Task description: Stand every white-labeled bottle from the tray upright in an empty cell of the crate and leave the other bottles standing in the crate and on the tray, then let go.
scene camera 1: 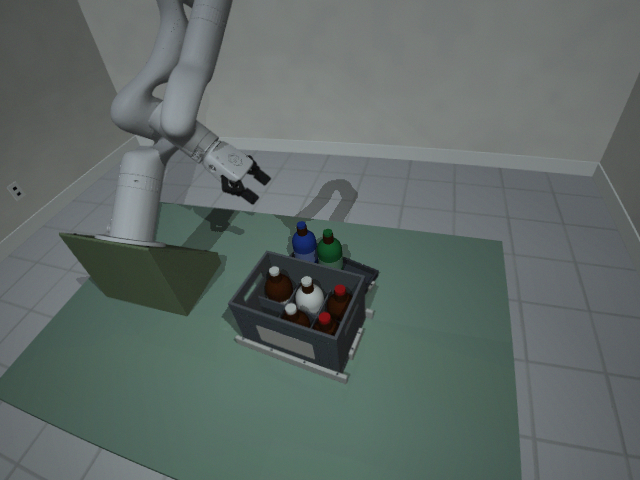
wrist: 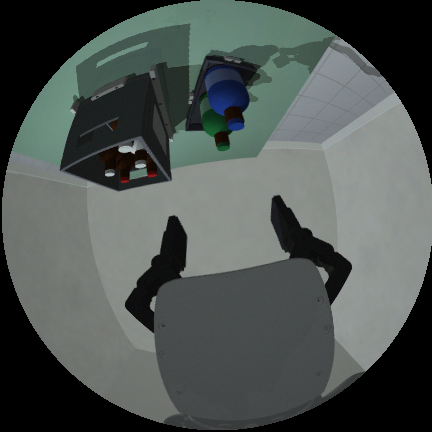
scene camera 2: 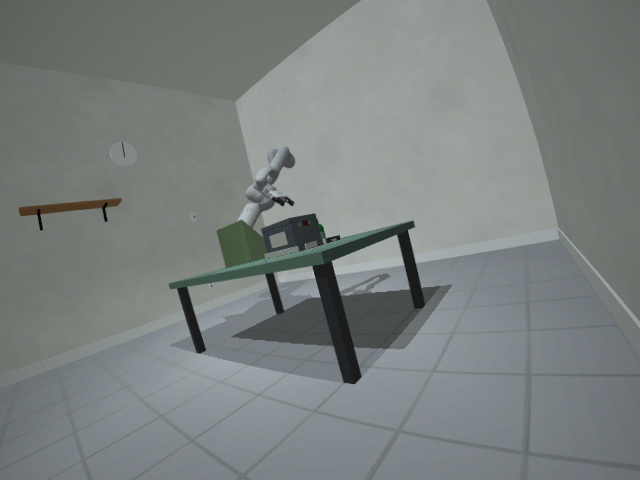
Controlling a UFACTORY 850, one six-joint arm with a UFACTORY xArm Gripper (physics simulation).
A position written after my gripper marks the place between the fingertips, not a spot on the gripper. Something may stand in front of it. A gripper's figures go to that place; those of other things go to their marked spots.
Scene:
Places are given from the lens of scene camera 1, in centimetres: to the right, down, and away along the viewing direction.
my gripper [scene camera 1: 262, 191]: -15, -13, 92
white bottle [scene camera 1: 309, 297]: -3, 14, 87

